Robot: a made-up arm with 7 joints. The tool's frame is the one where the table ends. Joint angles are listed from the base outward.
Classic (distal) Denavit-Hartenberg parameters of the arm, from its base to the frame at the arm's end. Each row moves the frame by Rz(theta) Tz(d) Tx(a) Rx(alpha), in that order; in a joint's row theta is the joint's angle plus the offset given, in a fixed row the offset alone. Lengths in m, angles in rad.
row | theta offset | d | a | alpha
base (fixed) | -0.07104 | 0 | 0 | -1.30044
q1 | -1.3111 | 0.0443 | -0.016 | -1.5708
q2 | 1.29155 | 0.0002 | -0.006 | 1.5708
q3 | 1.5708 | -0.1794 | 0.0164 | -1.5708
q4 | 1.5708 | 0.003 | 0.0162 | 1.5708
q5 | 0 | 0.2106 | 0.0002 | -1.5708
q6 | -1.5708 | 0 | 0.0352 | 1.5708
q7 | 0 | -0.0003 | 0 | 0
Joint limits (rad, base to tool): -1.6..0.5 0..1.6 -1.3..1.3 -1.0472..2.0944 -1.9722..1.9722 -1.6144..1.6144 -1.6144..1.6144
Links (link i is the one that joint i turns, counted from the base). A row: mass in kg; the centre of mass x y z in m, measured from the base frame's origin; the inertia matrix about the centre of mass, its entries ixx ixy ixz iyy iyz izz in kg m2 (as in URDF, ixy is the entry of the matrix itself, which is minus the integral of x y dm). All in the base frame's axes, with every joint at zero. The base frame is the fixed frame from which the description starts. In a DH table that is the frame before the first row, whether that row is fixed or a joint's. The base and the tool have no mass.
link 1: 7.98; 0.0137 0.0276 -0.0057; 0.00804 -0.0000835 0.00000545 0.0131 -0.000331 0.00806
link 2: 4.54; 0.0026 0.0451 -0.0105; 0.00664 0 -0.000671 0.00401 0 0.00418
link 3: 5.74; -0.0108 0.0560 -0.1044; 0.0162 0 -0.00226 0.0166 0 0.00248
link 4: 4.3; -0.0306 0.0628 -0.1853; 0.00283 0 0 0.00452 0 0.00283
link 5: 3.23; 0.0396 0.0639 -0.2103; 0.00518 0.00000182 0.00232 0.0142 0 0.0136
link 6: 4.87; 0.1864 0.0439 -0.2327; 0.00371 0 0 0.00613 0 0.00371
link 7: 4.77; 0.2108 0.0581 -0.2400; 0.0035 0 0.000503 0.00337 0 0.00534
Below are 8 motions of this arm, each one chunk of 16 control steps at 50 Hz.
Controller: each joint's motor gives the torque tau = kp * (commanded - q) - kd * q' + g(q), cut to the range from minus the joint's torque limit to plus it. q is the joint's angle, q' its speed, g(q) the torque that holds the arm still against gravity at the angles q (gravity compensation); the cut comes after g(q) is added. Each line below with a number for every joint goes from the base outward.
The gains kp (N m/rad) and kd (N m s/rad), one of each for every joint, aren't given. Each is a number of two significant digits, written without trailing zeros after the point. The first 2 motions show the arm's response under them.
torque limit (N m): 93 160 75 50 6.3 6 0.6
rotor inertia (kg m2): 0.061 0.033 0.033 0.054 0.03 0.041 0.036
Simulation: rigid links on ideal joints. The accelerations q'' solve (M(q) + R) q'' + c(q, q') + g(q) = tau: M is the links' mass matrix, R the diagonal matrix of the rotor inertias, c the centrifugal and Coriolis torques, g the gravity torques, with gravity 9.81 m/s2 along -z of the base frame. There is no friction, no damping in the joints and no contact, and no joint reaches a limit. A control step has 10 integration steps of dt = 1/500 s. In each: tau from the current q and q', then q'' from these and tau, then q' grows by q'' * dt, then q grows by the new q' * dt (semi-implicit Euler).
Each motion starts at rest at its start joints. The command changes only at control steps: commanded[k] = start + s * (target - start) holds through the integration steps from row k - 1 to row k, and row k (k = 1, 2, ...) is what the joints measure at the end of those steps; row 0 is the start. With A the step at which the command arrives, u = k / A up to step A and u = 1 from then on. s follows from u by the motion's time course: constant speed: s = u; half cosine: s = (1 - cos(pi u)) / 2; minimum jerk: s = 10 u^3 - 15 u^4 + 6 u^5; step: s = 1 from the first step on.
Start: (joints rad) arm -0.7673 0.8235 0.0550 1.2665 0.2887 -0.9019 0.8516
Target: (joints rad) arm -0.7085 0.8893 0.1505 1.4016 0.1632 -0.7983 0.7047
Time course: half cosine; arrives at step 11
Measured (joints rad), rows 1 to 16:
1: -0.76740 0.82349 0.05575 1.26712 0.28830 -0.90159 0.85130
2: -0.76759 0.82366 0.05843 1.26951 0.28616 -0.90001 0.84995
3: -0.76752 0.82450 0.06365 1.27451 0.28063 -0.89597 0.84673
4: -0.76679 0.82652 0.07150 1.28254 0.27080 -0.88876 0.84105
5: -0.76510 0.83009 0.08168 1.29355 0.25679 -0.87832 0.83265
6: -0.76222 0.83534 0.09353 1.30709 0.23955 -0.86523 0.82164
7: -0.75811 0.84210 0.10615 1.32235 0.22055 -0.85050 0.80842
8: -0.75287 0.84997 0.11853 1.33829 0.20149 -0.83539 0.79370
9: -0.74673 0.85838 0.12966 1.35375 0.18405 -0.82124 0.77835
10: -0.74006 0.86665 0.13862 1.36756 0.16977 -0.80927 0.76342
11: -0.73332 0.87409 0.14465 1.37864 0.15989 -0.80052 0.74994
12: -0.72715 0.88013 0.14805 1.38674 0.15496 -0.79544 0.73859
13: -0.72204 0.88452 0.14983 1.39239 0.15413 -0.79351 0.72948
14: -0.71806 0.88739 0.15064 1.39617 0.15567 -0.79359 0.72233
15: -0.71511 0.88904 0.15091 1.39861 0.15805 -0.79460 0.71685
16: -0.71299 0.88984 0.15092 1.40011 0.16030 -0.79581 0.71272
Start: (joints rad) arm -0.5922 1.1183 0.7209 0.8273 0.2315 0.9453 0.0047
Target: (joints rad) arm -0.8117 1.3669 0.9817 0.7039 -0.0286 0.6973 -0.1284
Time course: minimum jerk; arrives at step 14
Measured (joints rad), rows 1 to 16:
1: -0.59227 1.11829 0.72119 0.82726 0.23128 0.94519 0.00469
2: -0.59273 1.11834 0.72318 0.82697 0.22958 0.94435 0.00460
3: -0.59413 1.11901 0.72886 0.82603 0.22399 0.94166 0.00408
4: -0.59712 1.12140 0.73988 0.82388 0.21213 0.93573 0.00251
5: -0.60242 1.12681 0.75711 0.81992 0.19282 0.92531 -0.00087
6: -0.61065 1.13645 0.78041 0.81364 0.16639 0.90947 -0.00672
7: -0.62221 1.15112 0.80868 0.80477 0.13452 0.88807 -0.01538
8: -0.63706 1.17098 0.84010 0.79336 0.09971 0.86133 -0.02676
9: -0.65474 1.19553 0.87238 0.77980 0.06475 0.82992 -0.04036
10: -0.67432 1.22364 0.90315 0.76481 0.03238 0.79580 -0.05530
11: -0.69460 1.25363 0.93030 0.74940 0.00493 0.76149 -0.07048
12: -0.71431 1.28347 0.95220 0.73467 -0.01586 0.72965 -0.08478
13: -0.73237 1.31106 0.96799 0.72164 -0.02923 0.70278 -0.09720
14: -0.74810 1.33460 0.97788 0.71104 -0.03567 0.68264 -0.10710
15: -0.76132 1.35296 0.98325 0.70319 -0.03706 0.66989 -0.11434
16: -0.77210 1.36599 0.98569 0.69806 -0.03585 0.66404 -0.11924
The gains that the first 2 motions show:
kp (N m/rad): 570 840 960 950 76 71 15
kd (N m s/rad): 65 63 33 55 2.2 2.7 1.3
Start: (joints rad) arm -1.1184 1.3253 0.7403 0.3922 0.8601 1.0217 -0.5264
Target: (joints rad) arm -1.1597 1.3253 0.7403 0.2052 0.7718 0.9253 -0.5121
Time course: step
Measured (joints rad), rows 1 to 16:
1: -1.12108 1.31940 0.74382 0.37598 0.83650 1.01665 -0.52392
2: -1.12344 1.31322 0.74400 0.33850 0.79872 1.00545 -0.52203
3: -1.12815 1.31272 0.73963 0.30005 0.77157 0.97996 -0.52183
4: -1.13374 1.31592 0.73646 0.26956 0.76034 0.94765 -0.52207
5: -1.13919 1.32028 0.73569 0.24695 0.76033 0.92151 -0.52168
6: -1.14405 1.32444 0.73662 0.23102 0.76500 0.90686 -0.52028
7: -1.14816 1.32775 0.73829 0.22034 0.76986 0.90271 -0.51810
8: -1.15145 1.32996 0.73996 0.21354 0.77302 0.90533 -0.51565
9: -1.15397 1.33112 0.74122 0.20945 0.77435 0.91087 -0.51341
10: -1.15580 1.33143 0.74192 0.20713 0.77443 0.91658 -0.51167
11: -1.15705 1.33112 0.74209 0.20592 0.77391 0.92105 -0.51055
12: -1.15786 1.33042 0.74189 0.20536 0.77321 0.92388 -0.50998
13: -1.15835 1.32953 0.74149 0.20516 0.77259 0.92531 -0.50985
14: -1.15863 1.32861 0.74103 0.20512 0.77212 0.92580 -0.51001
15: -1.15877 1.32776 0.74063 0.20517 0.77180 0.92577 -0.51034
16: -1.15885 1.32703 0.74034 0.20523 0.77163 0.92557 -0.51073

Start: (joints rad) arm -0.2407 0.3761 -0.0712 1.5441 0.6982 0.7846 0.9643
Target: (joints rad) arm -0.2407 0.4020 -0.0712 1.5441 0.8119 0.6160 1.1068
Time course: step
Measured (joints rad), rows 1 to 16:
1: -0.23999 0.37882 -0.07065 1.54475 0.72556 0.75409 0.96484
2: -0.23896 0.38384 -0.07093 1.54514 0.77109 0.69841 0.96913
3: -0.23869 0.38854 -0.07130 1.54499 0.80413 0.65300 0.97995
4: -0.23908 0.39217 -0.07146 1.54459 0.81875 0.62594 0.99762
5: -0.23974 0.39484 -0.07145 1.54416 0.82078 0.61368 1.01931
6: -0.24043 0.39685 -0.07136 1.54383 0.81769 0.61029 1.04047
7: -0.24100 0.39843 -0.07127 1.54362 0.81420 0.61099 1.05879
8: -0.24139 0.39968 -0.07121 1.54354 0.81209 0.61291 1.07353
9: -0.24160 0.40065 -0.07118 1.54355 0.81137 0.61468 1.08479
10: -0.24167 0.40136 -0.07118 1.54362 0.81143 0.61588 1.09304
11: -0.24163 0.40185 -0.07118 1.54371 0.81174 0.61651 1.09884
12: -0.24154 0.40215 -0.07119 1.54381 0.81199 0.61674 1.10274
13: -0.24141 0.40230 -0.07119 1.54390 0.81210 0.61673 1.10524
14: -0.24127 0.40236 -0.07120 1.54398 0.81210 0.61662 1.10671
15: -0.24115 0.40235 -0.07120 1.54403 0.81206 0.61647 1.10750
16: -0.24104 0.40230 -0.07120 1.54407 0.81200 0.61632 1.10783

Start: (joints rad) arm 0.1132 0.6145 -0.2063 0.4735 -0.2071 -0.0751 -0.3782
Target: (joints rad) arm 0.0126 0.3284 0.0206 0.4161 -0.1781 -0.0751 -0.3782
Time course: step
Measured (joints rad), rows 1 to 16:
1: 0.11435 0.55277 -0.11591 0.46856 -0.17610 -0.06548 -0.38373
2: 0.10397 0.50173 -0.05089 0.45669 -0.17358 -0.05851 -0.38388
3: 0.08904 0.46334 -0.01429 0.44498 -0.18434 -0.06081 -0.38103
4: 0.07396 0.43310 0.00442 0.43511 -0.19234 -0.06794 -0.37774
5: 0.06046 0.40863 0.01268 0.42754 -0.19283 -0.07515 -0.37529
6: 0.04911 0.38870 0.01542 0.42212 -0.18786 -0.07992 -0.37410
7: 0.03995 0.37266 0.01572 0.41849 -0.18127 -0.08185 -0.37404
8: 0.03280 0.36003 0.01533 0.41625 -0.17590 -0.08169 -0.37477
9: 0.02734 0.35040 0.01510 0.41501 -0.17287 -0.08044 -0.37590
10: 0.02327 0.34333 0.01532 0.41443 -0.17204 -0.07890 -0.37710
11: 0.02029 0.33833 0.01594 0.41427 -0.17270 -0.07754 -0.37812
12: 0.01814 0.33494 0.01681 0.41435 -0.17404 -0.07653 -0.37887
13: 0.01660 0.33272 0.01775 0.41455 -0.17547 -0.07588 -0.37932
14: 0.01551 0.33132 0.01860 0.41479 -0.17667 -0.07552 -0.37950
15: 0.01474 0.33043 0.01930 0.41503 -0.17750 -0.07534 -0.37948
16: 0.01419 0.32988 0.01982 0.41525 -0.17800 -0.07526 -0.37934

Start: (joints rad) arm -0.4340 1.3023 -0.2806 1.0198 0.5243 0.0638 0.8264
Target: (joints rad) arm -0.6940 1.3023 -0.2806 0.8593 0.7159 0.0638 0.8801
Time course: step
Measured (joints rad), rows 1 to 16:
1: -0.45120 1.30117 -0.28515 1.01441 0.57929 0.07202 0.82797
2: -0.47822 1.30112 -0.28692 0.98464 0.67329 0.08591 0.83199
3: -0.51056 1.29949 -0.28623 0.94912 0.73831 0.08752 0.83868
4: -0.54248 1.29741 -0.28481 0.91968 0.75622 0.07788 0.84721
5: -0.57094 1.29593 -0.28309 0.89752 0.74080 0.06600 0.85590
6: -0.59542 1.29545 -0.28137 0.88165 0.71938 0.05715 0.86352
7: -0.61590 1.29600 -0.27990 0.87089 0.70501 0.05277 0.86965
8: -0.63258 1.29728 -0.27881 0.86407 0.69967 0.05228 0.87429
9: -0.64584 1.29890 -0.27816 0.86014 0.70050 0.05428 0.87761
10: -0.65622 1.30051 -0.27790 0.85815 0.70398 0.05733 0.87984
11: -0.66426 1.30189 -0.27792 0.85736 0.70773 0.06036 0.88121
12: -0.67048 1.30293 -0.27814 0.85723 0.71068 0.06274 0.88194
13: -0.67530 1.30361 -0.27845 0.85740 0.71261 0.06426 0.88221
14: -0.67907 1.30397 -0.27881 0.85767 0.71376 0.06501 0.88219
15: -0.68202 1.30407 -0.27916 0.85795 0.71440 0.06518 0.88200
16: -0.68435 1.30400 -0.27948 0.85820 0.71478 0.06502 0.88172

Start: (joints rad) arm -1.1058 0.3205 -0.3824 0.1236 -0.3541 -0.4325 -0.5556
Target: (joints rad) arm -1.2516 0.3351 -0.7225 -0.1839 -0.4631 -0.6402 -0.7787
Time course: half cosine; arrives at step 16
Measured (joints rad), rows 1 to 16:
1: -1.10584 0.32089 -0.38339 0.12298 -0.35512 -0.43274 -0.55563
2: -1.10610 0.32206 -0.38730 0.12052 -0.35872 -0.43412 -0.55593
3: -1.10688 0.32385 -0.39568 0.11513 -0.36517 -0.43787 -0.55703
4: -1.10857 0.32591 -0.40934 0.10609 -0.37359 -0.44482 -0.55956
5: -1.11153 0.32789 -0.42843 0.09305 -0.38283 -0.45525 -0.56417
6: -1.11602 0.32955 -0.45254 0.07600 -0.39204 -0.46891 -0.57137
7: -1.12220 0.33072 -0.48082 0.05527 -0.40075 -0.48525 -0.58146
8: -1.13004 0.33137 -0.51213 0.03145 -0.40886 -0.50356 -0.59449
9: -1.13939 0.33152 -0.54516 0.00533 -0.41639 -0.52309 -0.61026
10: -1.14993 0.33124 -0.57852 -0.02214 -0.42338 -0.54308 -0.62831
11: -1.16126 0.33066 -0.61083 -0.04991 -0.42979 -0.56282 -0.64802
12: -1.17294 0.32989 -0.64080 -0.07689 -0.43553 -0.58160 -0.66862
13: -1.18449 0.32905 -0.66725 -0.10203 -0.44042 -0.59876 -0.68929
14: -1.19545 0.32821 -0.68917 -0.12435 -0.44429 -0.61364 -0.70918
15: -1.20545 0.32745 -0.70574 -0.14297 -0.44693 -0.62563 -0.72749
16: -1.21413 0.32678 -0.71637 -0.15719 -0.44820 -0.63419 -0.74347

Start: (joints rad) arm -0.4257 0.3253 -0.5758 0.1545 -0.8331 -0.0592 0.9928
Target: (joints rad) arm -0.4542 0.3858 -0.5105 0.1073 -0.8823 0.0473 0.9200
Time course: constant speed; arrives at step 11
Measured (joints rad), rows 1 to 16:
1: -0.42546 0.32583 -0.57456 0.15331 -0.83366 -0.05606 0.99234
2: -0.42547 0.32733 -0.57157 0.15120 -0.83562 -0.04931 0.99095
3: -0.42595 0.32988 -0.56706 0.14846 -0.83919 -0.04041 0.98851
4: -0.42692 0.33335 -0.56149 0.14529 -0.84399 -0.03075 0.98508
5: -0.42832 0.33757 -0.55529 0.14181 -0.84941 -0.02113 0.98081
6: -0.43005 0.34230 -0.54883 0.13809 -0.85491 -0.01180 0.97586
7: -0.43203 0.34736 -0.54233 0.13419 -0.86019 -0.00269 0.97037
8: -0.43419 0.35262 -0.53592 0.13016 -0.86515 0.00637 0.96449
9: -0.43649 0.35797 -0.52964 0.12603 -0.86983 0.01551 0.95833
10: -0.43887 0.36336 -0.52349 0.12183 -0.87432 0.02480 0.95196
11: -0.44131 0.36877 -0.51745 0.11758 -0.87872 0.03427 0.94545
12: -0.44402 0.37365 -0.51272 0.11447 -0.88240 0.04064 0.93931
13: -0.44652 0.37755 -0.50978 0.11227 -0.88461 0.04339 0.93405
14: -0.44859 0.38041 -0.50837 0.11067 -0.88529 0.04406 0.92981
15: -0.45020 0.38234 -0.50803 0.10951 -0.88489 0.04408 0.92655
16: -0.45139 0.38357 -0.50830 0.10869 -0.88401 0.04422 0.92415

